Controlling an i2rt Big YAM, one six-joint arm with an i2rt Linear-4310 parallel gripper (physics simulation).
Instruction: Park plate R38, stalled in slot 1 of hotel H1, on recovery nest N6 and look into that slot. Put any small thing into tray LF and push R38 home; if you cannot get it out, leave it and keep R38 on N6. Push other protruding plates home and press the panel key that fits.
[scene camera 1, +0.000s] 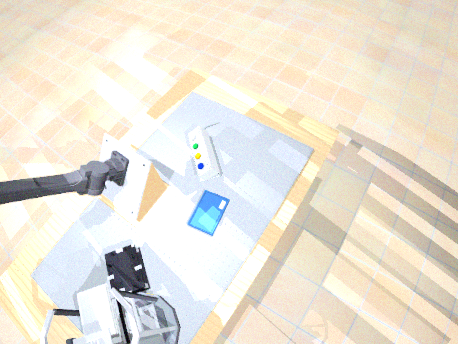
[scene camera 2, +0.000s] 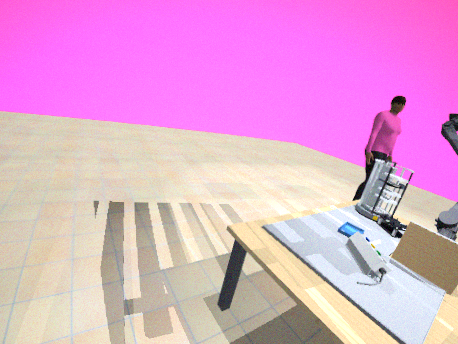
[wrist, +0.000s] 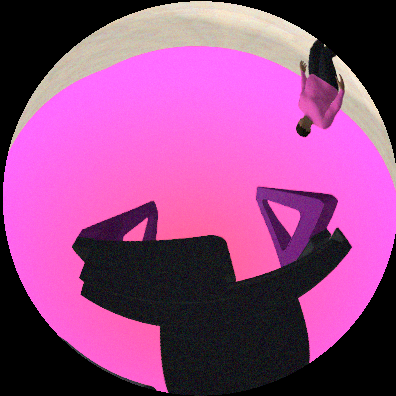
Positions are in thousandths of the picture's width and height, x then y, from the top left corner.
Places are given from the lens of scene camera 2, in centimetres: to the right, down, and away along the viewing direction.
white box with colored buttons (scene camera 2: 811, 763): 57, 36, 80
